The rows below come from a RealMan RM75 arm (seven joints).
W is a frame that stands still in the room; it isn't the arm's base.
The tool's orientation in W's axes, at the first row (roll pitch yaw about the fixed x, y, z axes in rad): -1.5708 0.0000 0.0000
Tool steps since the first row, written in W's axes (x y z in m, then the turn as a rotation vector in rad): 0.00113 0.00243 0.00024 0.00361 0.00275 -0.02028; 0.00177 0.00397 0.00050 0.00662 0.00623 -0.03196; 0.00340 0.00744 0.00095 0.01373 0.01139 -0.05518; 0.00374 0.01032 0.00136 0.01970 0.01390 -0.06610; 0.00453 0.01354 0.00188 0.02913 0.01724 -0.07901; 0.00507 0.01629 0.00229 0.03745 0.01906 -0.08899; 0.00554 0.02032 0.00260 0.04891 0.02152 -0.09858; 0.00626 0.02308 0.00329 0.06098 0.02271 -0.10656; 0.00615 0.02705 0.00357 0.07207 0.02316 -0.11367; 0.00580 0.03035 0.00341 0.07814 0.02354 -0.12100
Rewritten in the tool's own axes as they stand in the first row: 0.00113 -0.00024 0.00243 0.00361 0.02028 0.00275; 0.00177 -0.00050 0.00397 0.00662 0.03196 0.00623; 0.00340 -0.00095 0.00744 0.01373 0.05518 0.01139; 0.00374 -0.00136 0.01032 0.01970 0.06610 0.01390; 0.00453 -0.00188 0.01354 0.02913 0.07901 0.01724; 0.00507 -0.00229 0.01629 0.03745 0.08899 0.01906; 0.00554 -0.00260 0.02032 0.04891 0.09858 0.02152; 0.00626 -0.00329 0.02308 0.06098 0.10656 0.02271; 0.00615 -0.00357 0.02705 0.07207 0.11367 0.02316; 0.00580 -0.00341 0.03035 0.07814 0.12100 0.02354
